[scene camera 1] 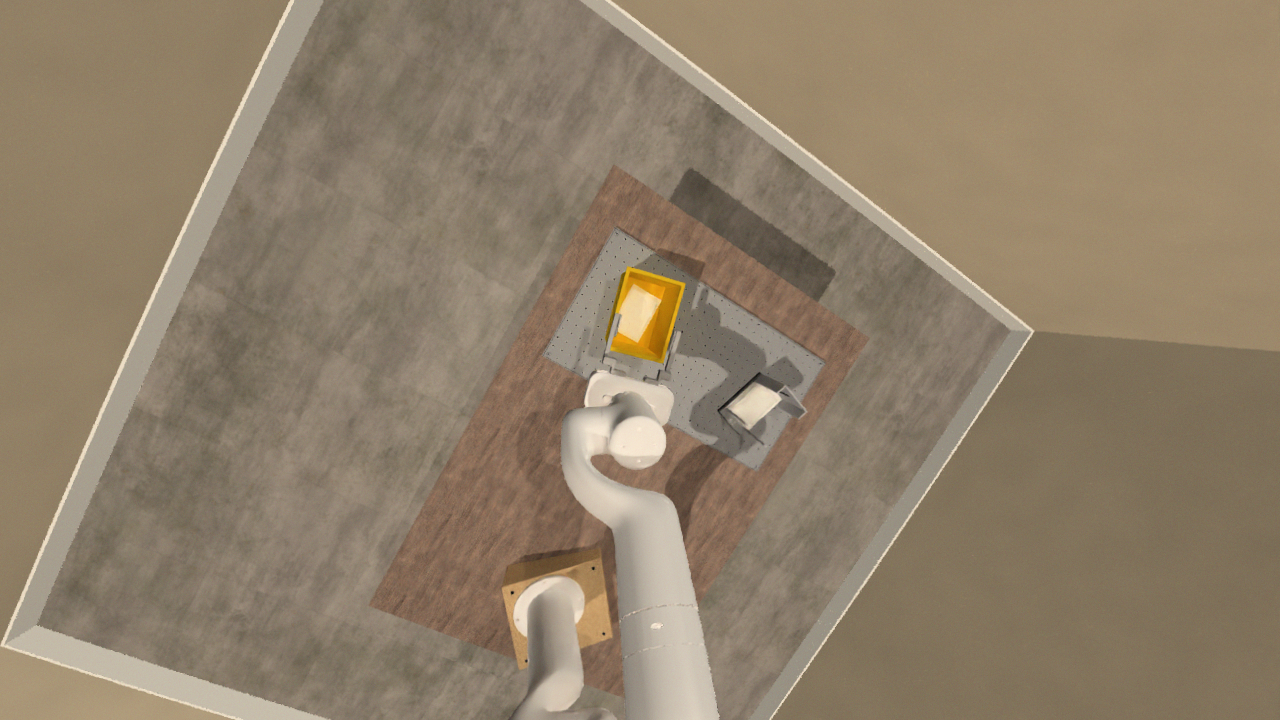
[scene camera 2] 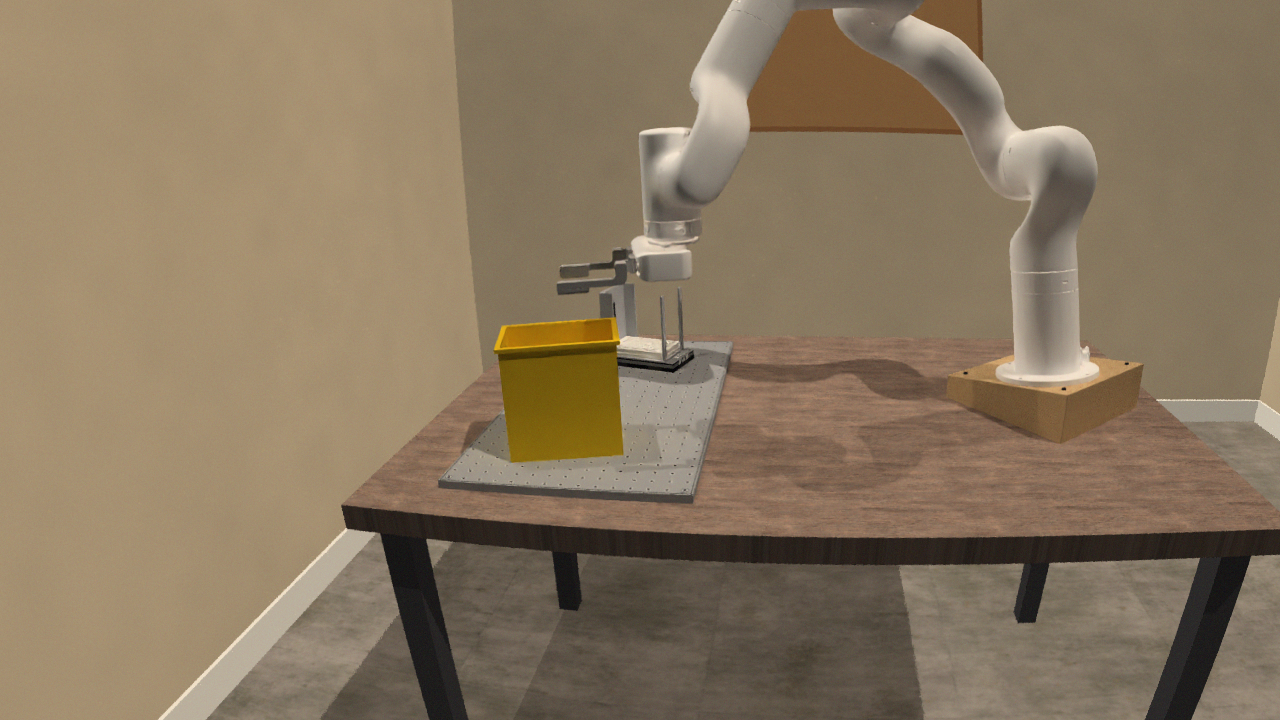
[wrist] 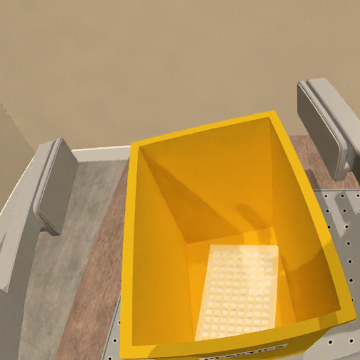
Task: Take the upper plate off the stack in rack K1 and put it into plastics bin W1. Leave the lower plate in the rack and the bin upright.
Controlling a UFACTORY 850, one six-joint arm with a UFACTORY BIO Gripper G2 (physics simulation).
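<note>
The yellow plastics bin W1 (scene camera 1: pixel 676 308) (scene camera 2: pixel 563 402) (wrist: pixel 205 185) stands upright on the perforated board. A white plate (scene camera 1: pixel 638 311) (wrist: pixel 240 290) lies at the bottom of it, wells up; its near end is hidden by the bin's front rim in the wrist view. My gripper (scene camera 1: pixel 646 325) (scene camera 2: pixel 569 279) (wrist: pixel 190 157) is open and empty, its fingers level and apart above the bin's rim. Rack K1 (scene camera 1: pixel 739 393) (scene camera 2: pixel 676 361) stands on the board's other end, with one white plate (scene camera 1: pixel 754 404) (scene camera 2: pixel 648 347) showing in it.
The grey perforated board (scene camera 1: pixel 572 331) (scene camera 2: pixel 662 465) lies on the wooden table (scene camera 1: pixel 501 465) (scene camera 2: pixel 850 501). Thin upright posts (scene camera 2: pixel 663 326) and a taller grey bracket (scene camera 2: pixel 629 308) rise at the rack. The arm's wooden base block (scene camera 1: pixel 597 617) (scene camera 2: pixel 1092 407) is on the table's other side.
</note>
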